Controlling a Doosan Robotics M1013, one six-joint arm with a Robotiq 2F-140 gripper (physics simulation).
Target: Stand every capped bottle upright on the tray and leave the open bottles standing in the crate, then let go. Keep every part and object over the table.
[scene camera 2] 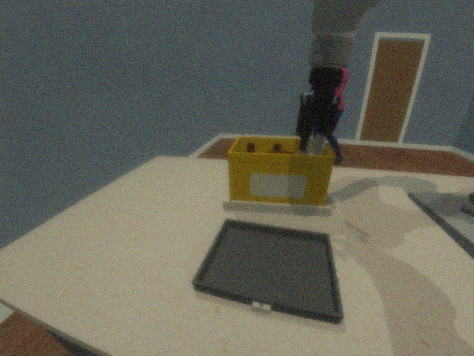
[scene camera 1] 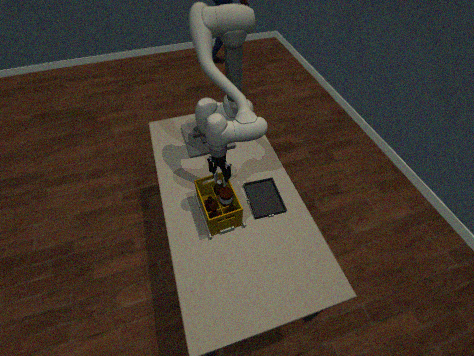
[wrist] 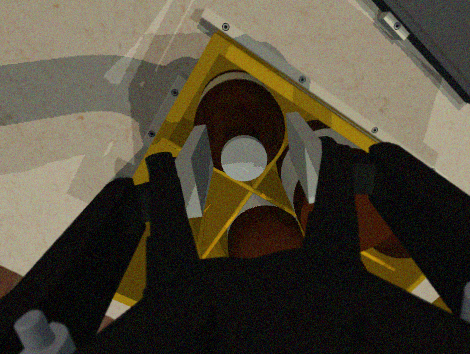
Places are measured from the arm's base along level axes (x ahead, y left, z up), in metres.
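Pixels of known places: gripper, fingertip midpoint: (scene camera 1: 220, 183) (wrist: 248, 141).
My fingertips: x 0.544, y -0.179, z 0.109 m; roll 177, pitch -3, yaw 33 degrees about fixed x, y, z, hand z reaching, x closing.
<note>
Ahead of a thing's pixels: the offset from my fingertips to its middle. "*": to the spot under its first point.
A yellow crate {0.077 m ahead, 0.059 m right, 0.058 m down} (scene camera 1: 215, 227) (scene camera 2: 240, 180) (wrist: 270, 82) holds several brown bottles. In the wrist view, a bottle with a pale grey cap {0.001 m back, 0.008 m right, 0.060 m down} (wrist: 244, 157) stands in the corner cell. A brown bottle {0.073 m ahead, 0.104 m right, 0.060 m down} (wrist: 265, 232) without a visible cap stands in a neighbouring cell; others are partly hidden by the right finger. Two dark bottle tops {* 0.156 m ahead, 0.105 m right, 0.009 m up} (scene camera 2: 251, 147) {* 0.074 m ahead, 0.091 m right, 0.012 m up} (scene camera 2: 277, 147) show inside the crate. My gripper (scene camera 1: 221, 181) (scene camera 2: 311, 147) (wrist: 248, 141) is partly open, pointing down at the crate's robot-side end, its pads either side of the cap with gaps. The dark tray (scene camera 1: 265, 199) (scene camera 2: 270, 270) (wrist: 440, 40) holds no bottle.
Pale strips {* 0.092 m ahead, 0.044 m left, 0.131 m down} (scene camera 2: 275, 209) with screws run along the crate's foot. The crate's walls and dividers surround the bottles closely. A grey base plate (scene camera 1: 192, 142) lies at the robot end of the table. A person (scene camera 2: 342, 90) stands behind the arm, beyond the table.
</note>
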